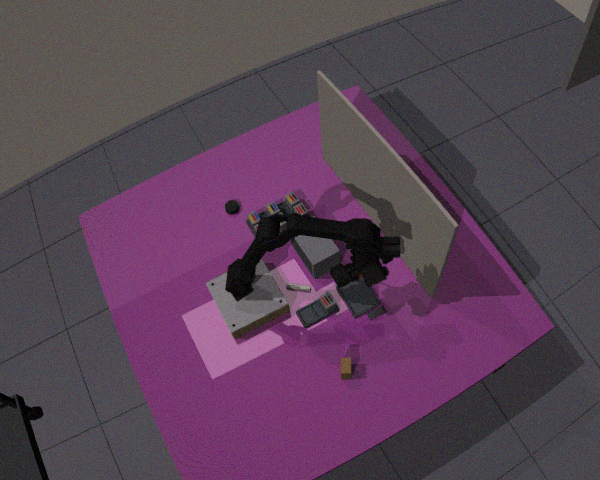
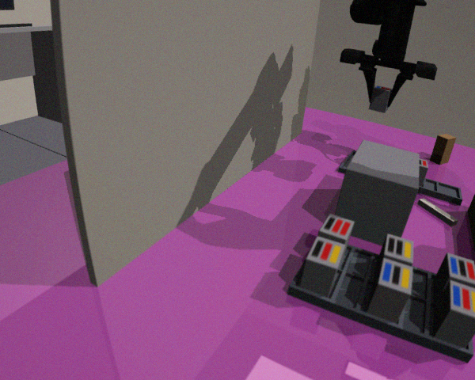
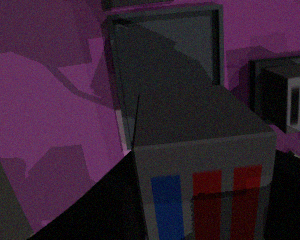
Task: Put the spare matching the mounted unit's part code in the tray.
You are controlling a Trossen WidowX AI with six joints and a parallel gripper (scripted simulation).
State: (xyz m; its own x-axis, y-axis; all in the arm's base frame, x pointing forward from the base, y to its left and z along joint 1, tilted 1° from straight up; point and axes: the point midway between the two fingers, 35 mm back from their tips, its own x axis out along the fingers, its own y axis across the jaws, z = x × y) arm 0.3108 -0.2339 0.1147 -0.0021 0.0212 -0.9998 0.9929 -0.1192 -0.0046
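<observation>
Now: the dark tray 140 mm below my gripper tip. The rest, counted from my gripper tip: grey mounted unit 30 mm behind, 230 mm to the left, 90 mm below; grey bar 140 mm behind, 150 mm to the left, 140 mm below; rack 140 mm behind, 40 mm to the left, 140 mm below.
</observation>
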